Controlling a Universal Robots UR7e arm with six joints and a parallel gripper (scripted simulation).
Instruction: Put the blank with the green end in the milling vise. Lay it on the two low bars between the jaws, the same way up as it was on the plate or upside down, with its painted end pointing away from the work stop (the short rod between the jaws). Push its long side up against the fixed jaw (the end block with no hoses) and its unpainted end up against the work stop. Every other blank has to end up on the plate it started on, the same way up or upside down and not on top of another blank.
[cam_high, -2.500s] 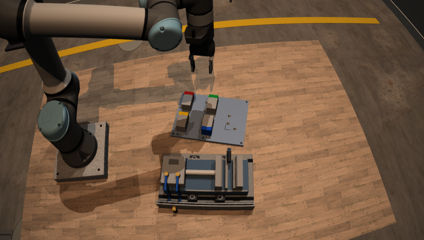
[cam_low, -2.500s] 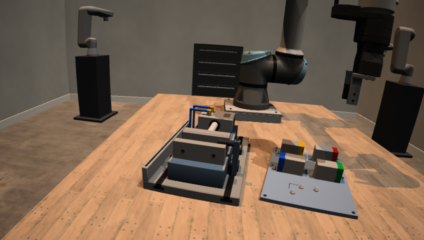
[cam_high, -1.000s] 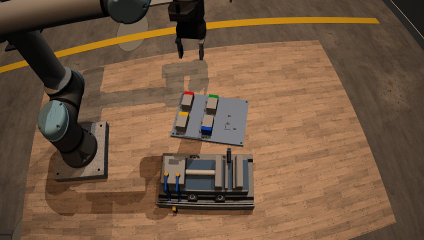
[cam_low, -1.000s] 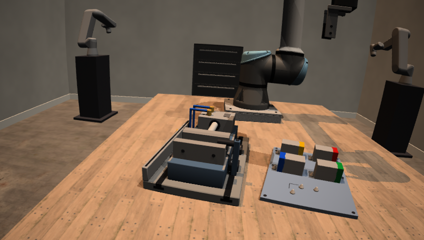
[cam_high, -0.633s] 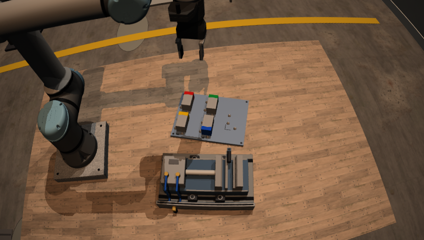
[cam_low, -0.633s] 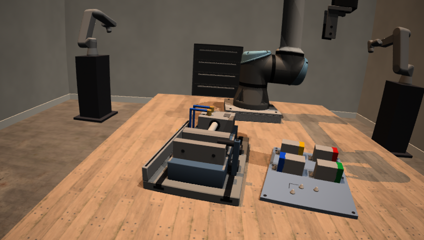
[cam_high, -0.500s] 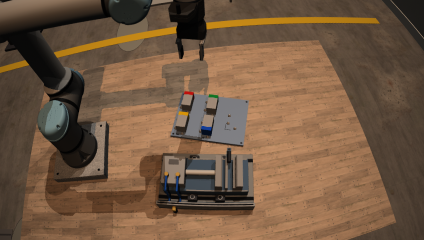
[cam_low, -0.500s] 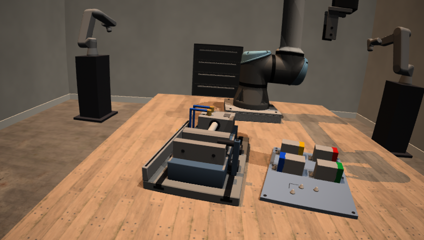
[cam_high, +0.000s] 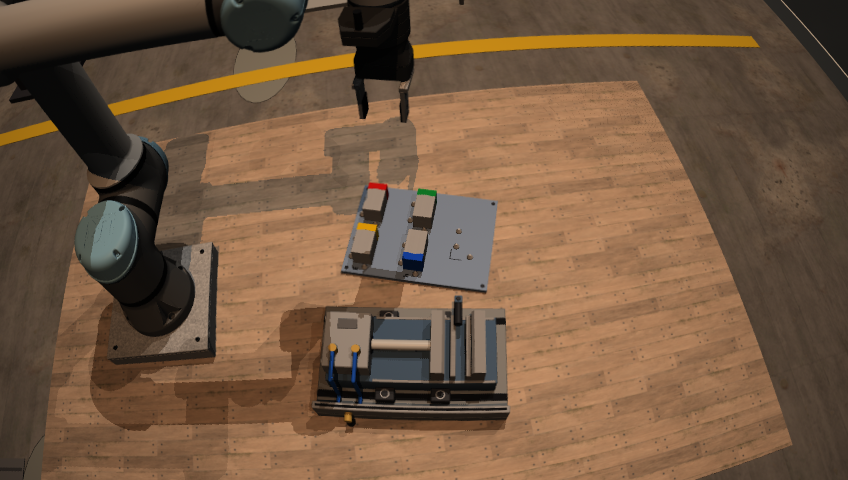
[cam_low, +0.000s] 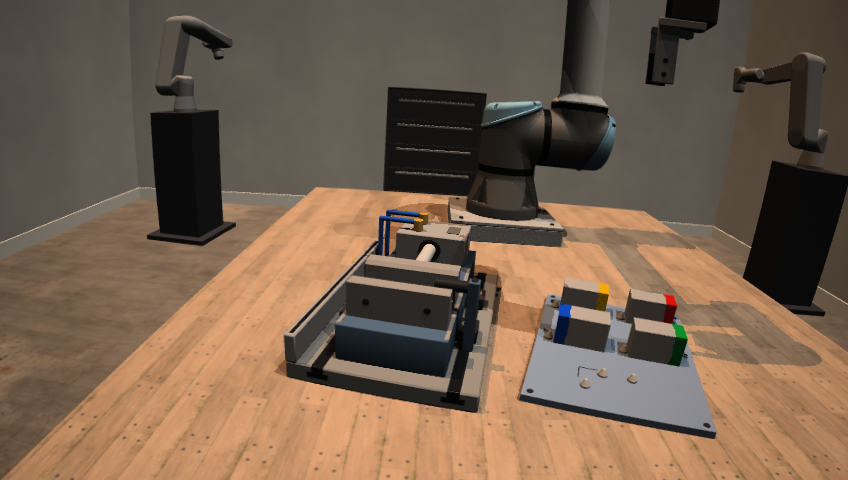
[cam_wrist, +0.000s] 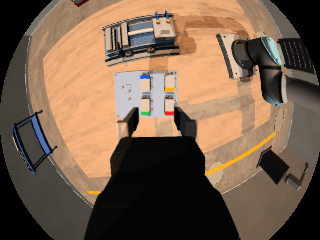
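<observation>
My gripper is now 5 cm short of the green-ended blank, 4 cm to the right of it and 30 cm above it. Also, from my hand: yellow-ended blank 6 cm behind, 3 cm to the right, 30 cm below; then red-ended blank 4 cm behind, 6 cm to the left, 30 cm below; then blue-ended blank 3 cm ahead, 5 cm to the right, 30 cm below.
</observation>
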